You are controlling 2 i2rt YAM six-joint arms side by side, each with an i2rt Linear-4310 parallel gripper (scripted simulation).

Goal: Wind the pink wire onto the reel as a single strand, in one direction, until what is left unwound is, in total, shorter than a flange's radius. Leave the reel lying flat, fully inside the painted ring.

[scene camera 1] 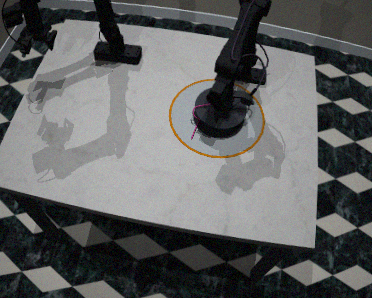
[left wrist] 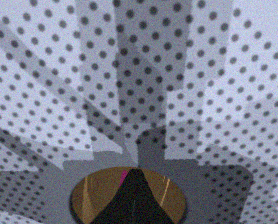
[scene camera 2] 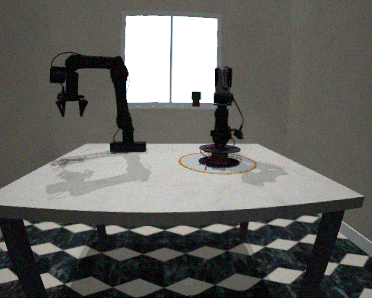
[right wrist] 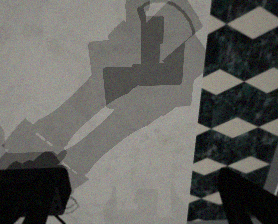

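Observation:
There's a dark reel in the pictures, along with the left gripper and the right gripper, and you'd find the right gripper in the right wrist view too.

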